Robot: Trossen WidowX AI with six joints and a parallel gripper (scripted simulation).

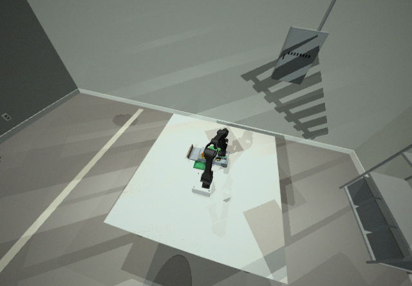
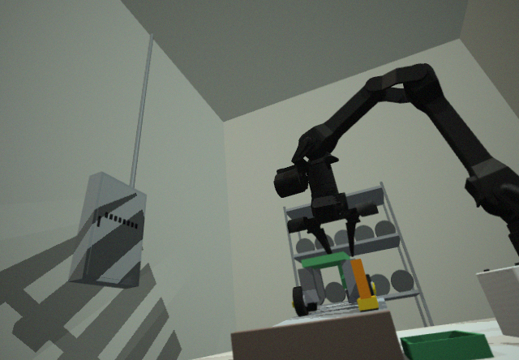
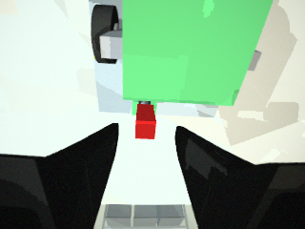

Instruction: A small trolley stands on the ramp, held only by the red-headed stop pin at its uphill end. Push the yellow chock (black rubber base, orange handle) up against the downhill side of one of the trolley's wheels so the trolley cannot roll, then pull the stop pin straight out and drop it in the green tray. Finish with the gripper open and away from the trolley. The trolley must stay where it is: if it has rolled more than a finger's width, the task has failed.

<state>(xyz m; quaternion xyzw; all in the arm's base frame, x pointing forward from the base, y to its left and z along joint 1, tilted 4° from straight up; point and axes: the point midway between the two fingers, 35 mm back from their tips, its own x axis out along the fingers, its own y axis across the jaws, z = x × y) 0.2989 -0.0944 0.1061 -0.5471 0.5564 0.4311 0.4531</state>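
Now: the red-headed stop pin 4 cm below my gripper tip and 1 cm to the right of it. The rest, counted from my gripper tip: yellow chock (17 cm to the left, 8 cm below, 3 cm behind); then green-topped trolley (8 cm to the left, 6 cm below, 2 cm ahead); then grey ramp (12 cm below, 9 cm to the left, 2 cm ahead).
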